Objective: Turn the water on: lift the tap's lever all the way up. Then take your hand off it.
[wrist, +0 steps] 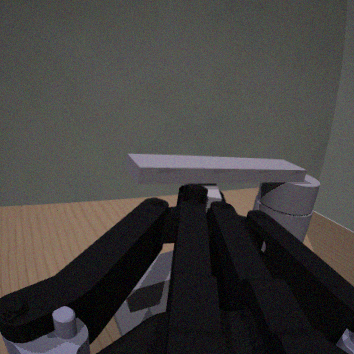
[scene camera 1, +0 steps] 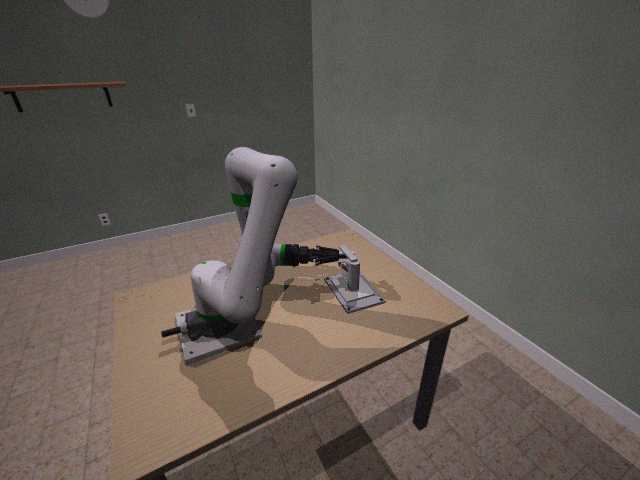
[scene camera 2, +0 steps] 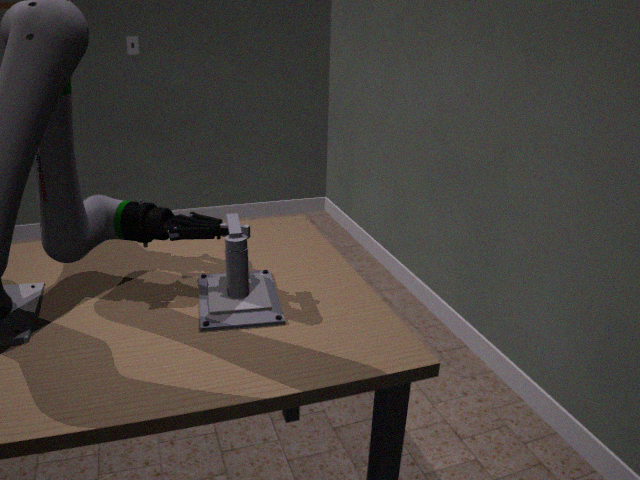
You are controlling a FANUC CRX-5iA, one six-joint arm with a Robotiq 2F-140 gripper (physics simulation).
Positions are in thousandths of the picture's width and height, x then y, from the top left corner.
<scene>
In view: my gripper (scene camera 2: 390,484), a flat lever (wrist: 804,527) and a base plate (scene camera 2: 430,659).
My gripper also shows in the wrist view (wrist: 549,510). The base plate is seen too in scene camera 1 (scene camera 1: 588,624).
</scene>
